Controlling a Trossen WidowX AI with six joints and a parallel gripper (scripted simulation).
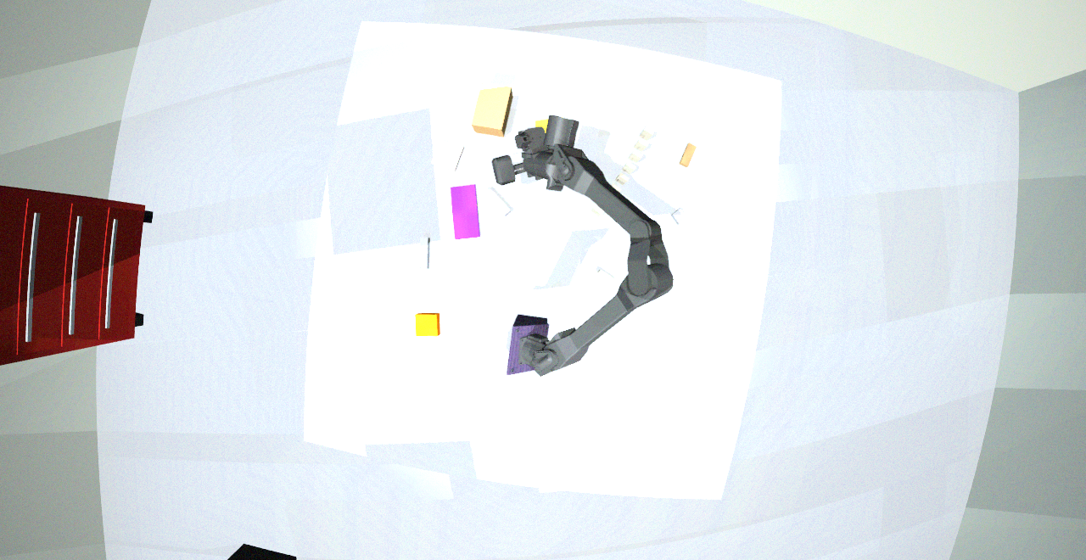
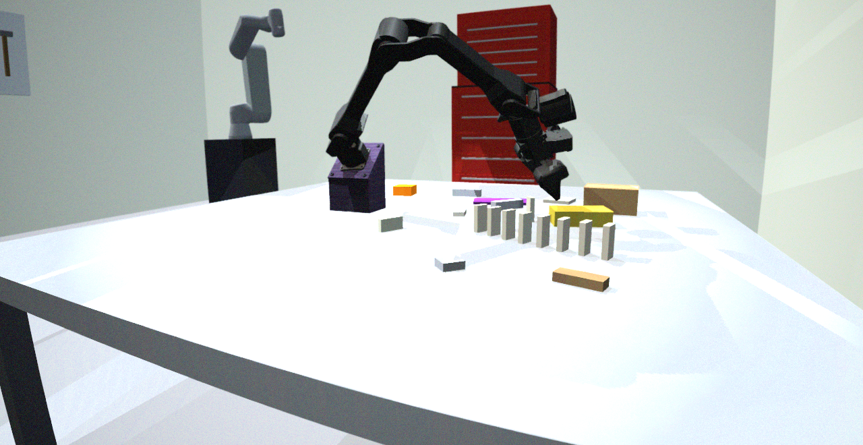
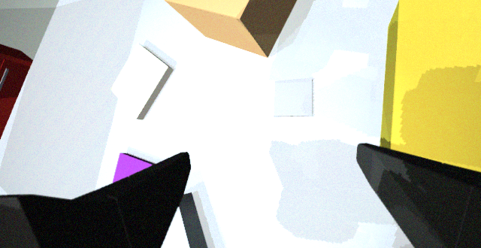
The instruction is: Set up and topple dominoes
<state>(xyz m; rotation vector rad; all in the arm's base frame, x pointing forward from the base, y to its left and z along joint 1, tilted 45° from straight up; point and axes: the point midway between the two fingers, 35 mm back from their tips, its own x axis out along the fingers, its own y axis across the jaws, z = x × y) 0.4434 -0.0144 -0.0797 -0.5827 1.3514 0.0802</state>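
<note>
Right now the yellow block is 60 mm ahead of my gripper tip, 80 mm to the right of it and 40 mm below it. The rest, counted from my gripper tip: tan box: 140 mm ahead, 80 mm to the left, 30 mm below; then magenta slab: 140 mm behind, 140 mm to the left, 50 mm below; then grey block: 110 mm behind, 440 mm to the right, 50 mm below.
</note>
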